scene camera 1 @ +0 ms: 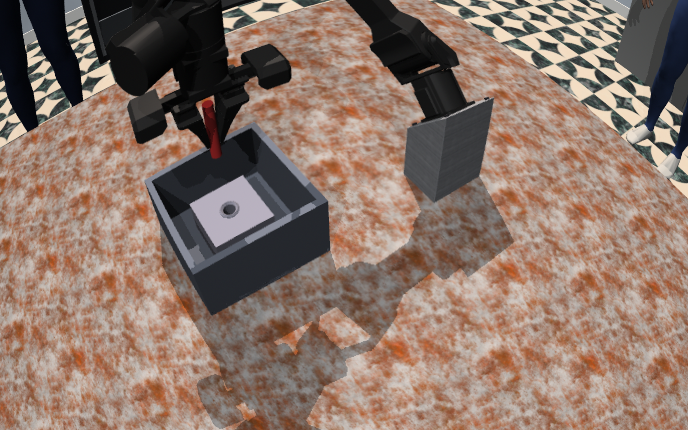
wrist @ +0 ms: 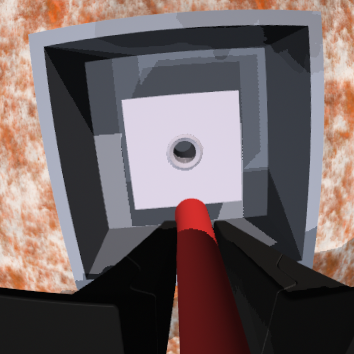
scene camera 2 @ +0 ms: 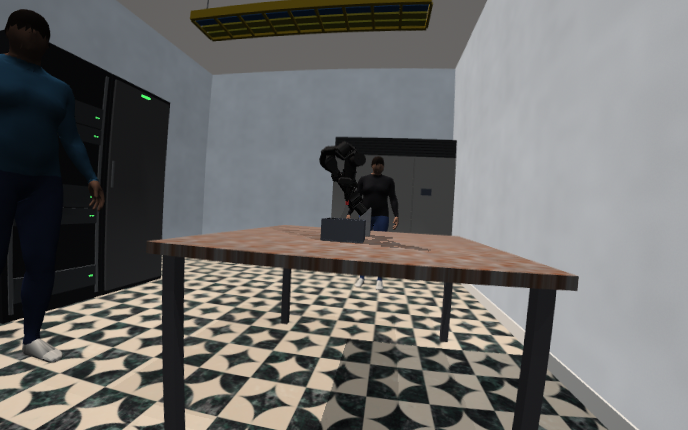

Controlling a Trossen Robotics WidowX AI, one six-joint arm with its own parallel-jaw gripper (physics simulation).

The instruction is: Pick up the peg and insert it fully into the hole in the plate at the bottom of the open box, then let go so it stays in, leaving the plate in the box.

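Frame: origin at the arm's base, x right, y ahead, z up, level; metres.
Seen in the pictures: gripper, between the fingertips: (scene camera 1: pixel 214 143) (wrist: pixel 194 231) (scene camera 2: pixel 347 201); arm's base, origin of its link: (scene camera 1: pixel 449 112) (scene camera 2: pixel 364 213).
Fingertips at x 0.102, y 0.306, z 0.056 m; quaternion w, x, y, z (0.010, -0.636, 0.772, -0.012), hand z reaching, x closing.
Observation:
Pixels of each thing's middle, then the offset from my fingertips to it. Level surfaces: height alone.
- red peg, middle of its body: (wrist: pixel 200 267) (scene camera 1: pixel 211 129) dy +0.000, dx +0.000, dz +0.022 m
- open dark grey box, middle of its body: (wrist: pixel 183 149) (scene camera 1: pixel 230 213) (scene camera 2: pixel 344 229) dy -0.003, dx +0.005, dz -0.134 m
- pale square plate, middle of its body: (wrist: pixel 183 146) (scene camera 1: pixel 232 220) dy -0.003, dx +0.005, dz -0.148 m
- white table, height of its surface: dz -0.183 m
The red peg (scene camera 1: pixel 215 141) (wrist: pixel 205 280) is held between the fingers of my gripper (scene camera 1: pixel 215 139) (wrist: pixel 194 231), which is shut on it. In scene camera 1 the peg's lower end shows above the far wall of the open dark grey box (scene camera 1: pixel 263 261) (scene camera 2: pixel 342 230) (wrist: pixel 55 150). The pale square plate (scene camera 1: pixel 218 230) (wrist: pixel 150 120) lies on the box bottom, with a round hole (scene camera 1: pixel 229 209) (wrist: pixel 185 151) near its middle. In the wrist view the peg's tip overlaps the plate's near edge, below the hole. The plate is hidden in scene camera 2.
A grey block-shaped body (scene camera 1: pixel 464 147) on a black arm part stands right of the box in scene camera 1. The mottled orange and white table (scene camera 1: pixel 583 304) (scene camera 2: pixel 456 253) carries the box. Two people stand beyond the table in scene camera 1.

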